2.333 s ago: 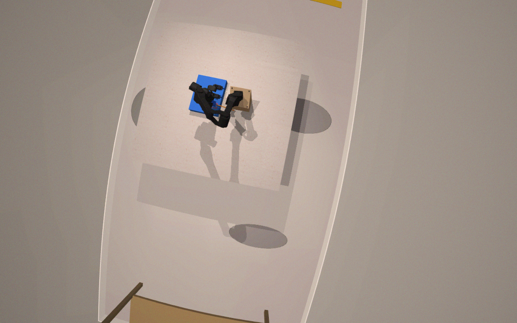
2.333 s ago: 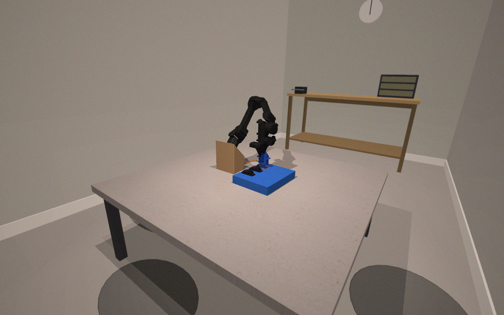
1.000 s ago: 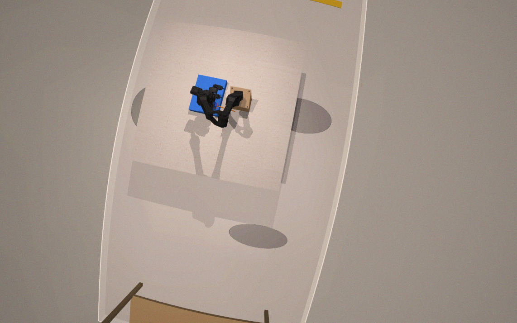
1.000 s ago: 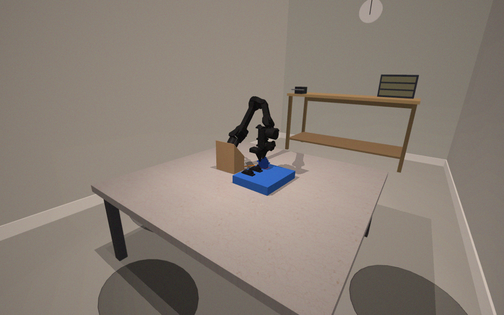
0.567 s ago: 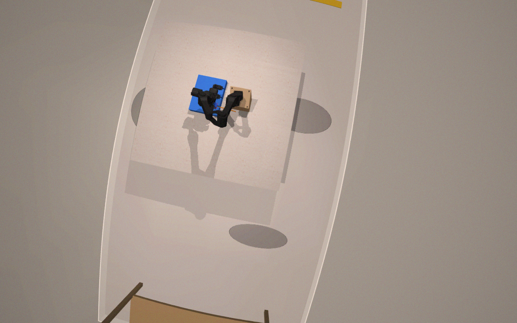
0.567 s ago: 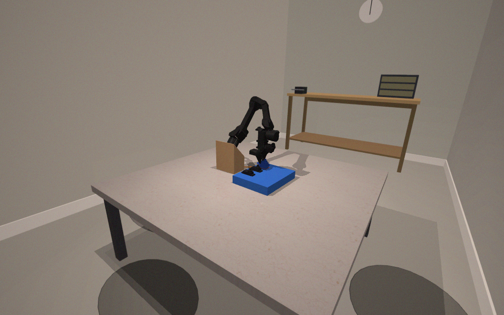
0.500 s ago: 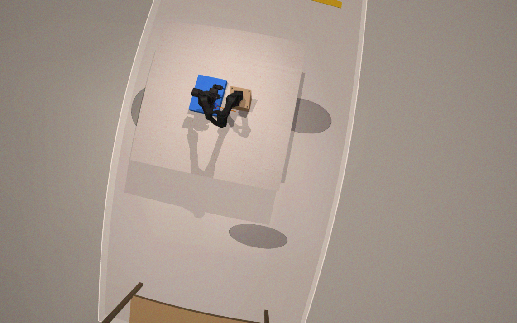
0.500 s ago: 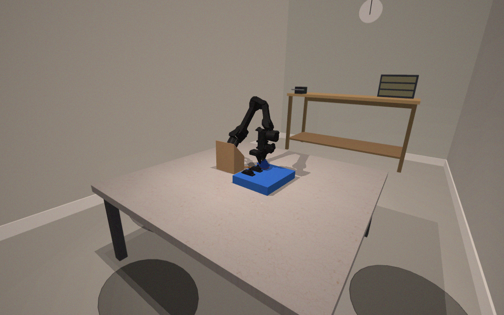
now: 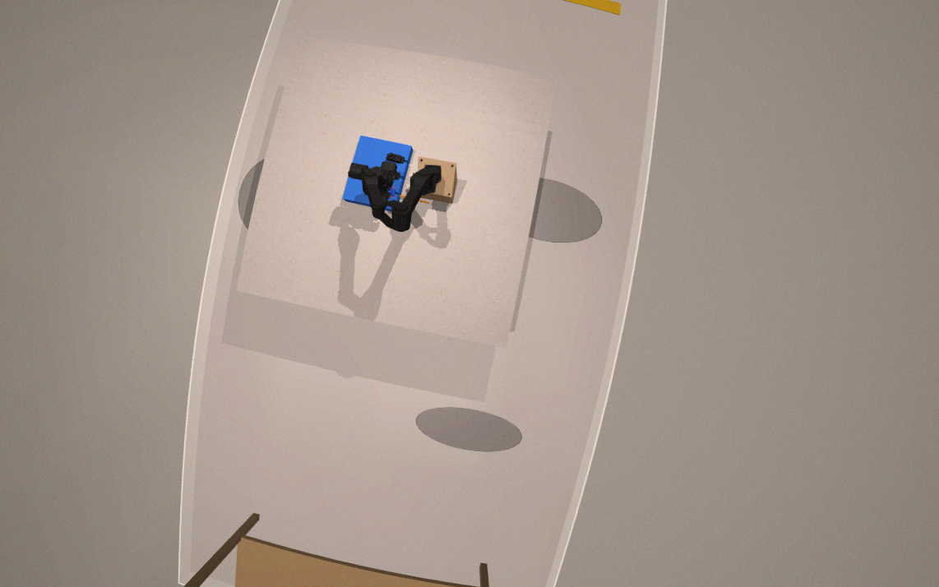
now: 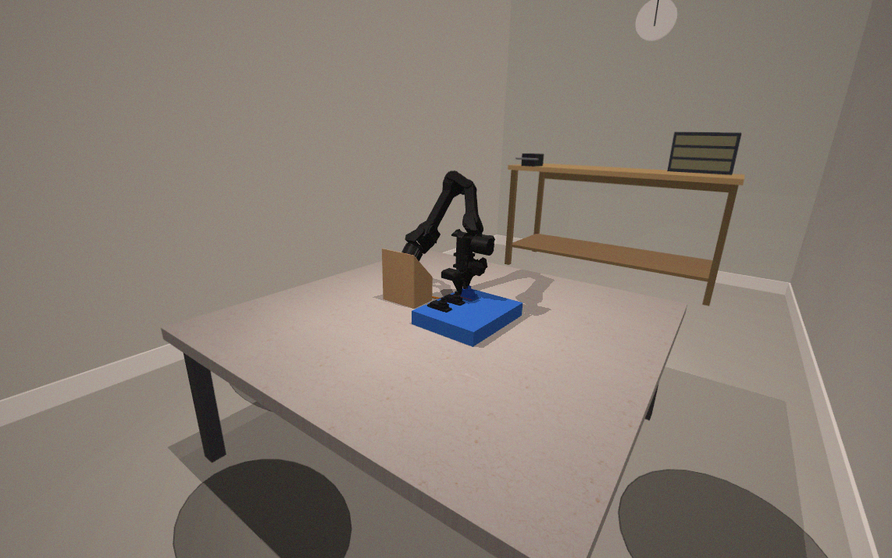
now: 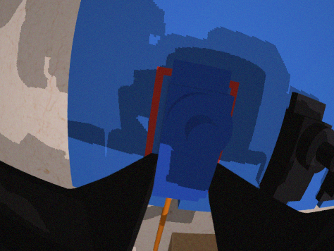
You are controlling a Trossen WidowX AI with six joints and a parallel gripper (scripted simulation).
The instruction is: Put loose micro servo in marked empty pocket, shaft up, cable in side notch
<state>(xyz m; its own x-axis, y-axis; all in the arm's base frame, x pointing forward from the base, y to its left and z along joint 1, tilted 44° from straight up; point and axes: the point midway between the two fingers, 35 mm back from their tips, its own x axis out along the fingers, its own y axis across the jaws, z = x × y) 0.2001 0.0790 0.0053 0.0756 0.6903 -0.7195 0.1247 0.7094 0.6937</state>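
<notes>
My gripper tip is now 110 mm short of the blue deck, 90 mm to the left of it and 30 mm above it.
</notes>
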